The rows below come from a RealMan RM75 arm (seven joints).
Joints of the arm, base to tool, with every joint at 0 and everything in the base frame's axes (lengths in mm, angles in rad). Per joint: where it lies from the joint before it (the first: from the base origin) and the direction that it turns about. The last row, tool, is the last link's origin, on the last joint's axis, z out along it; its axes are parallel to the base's.
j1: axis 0 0 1 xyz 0 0 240.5
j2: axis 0 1 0 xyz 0 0 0
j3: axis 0 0 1 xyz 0 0 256
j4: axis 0 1 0 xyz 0 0 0
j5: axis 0 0 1 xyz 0 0 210
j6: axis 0 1 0 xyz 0 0 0
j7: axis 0 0 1 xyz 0 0 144
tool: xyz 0 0 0
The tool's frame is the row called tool.
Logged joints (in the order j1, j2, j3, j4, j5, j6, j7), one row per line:
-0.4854, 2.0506, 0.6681, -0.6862, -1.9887, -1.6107, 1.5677
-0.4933, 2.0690, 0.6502, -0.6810, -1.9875, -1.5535, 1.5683
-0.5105, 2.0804, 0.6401, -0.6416, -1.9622, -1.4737, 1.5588
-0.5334, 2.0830, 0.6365, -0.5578, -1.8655, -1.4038, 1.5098
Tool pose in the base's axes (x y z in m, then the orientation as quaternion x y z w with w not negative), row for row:
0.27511, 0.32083, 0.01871, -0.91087, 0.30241, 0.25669, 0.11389
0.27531, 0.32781, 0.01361, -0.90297, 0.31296, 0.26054, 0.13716
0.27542, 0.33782, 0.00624, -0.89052, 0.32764, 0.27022, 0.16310
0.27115, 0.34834, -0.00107, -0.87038, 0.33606, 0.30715, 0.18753
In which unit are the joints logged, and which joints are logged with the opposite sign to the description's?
The joints are logged in radians. Opposite sign: j1, j3.
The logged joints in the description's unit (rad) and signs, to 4 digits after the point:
0.4854, 2.0506, -0.6681, -0.6862, -1.9887, -1.6107, 1.5677
0.4933, 2.0690, -0.6502, -0.6810, -1.9875, -1.5535, 1.5683
0.5105, 2.0804, -0.6401, -0.6416, -1.9622, -1.4737, 1.5588
0.5334, 2.0830, -0.6365, -0.5578, -1.8655, -1.4038, 1.5098

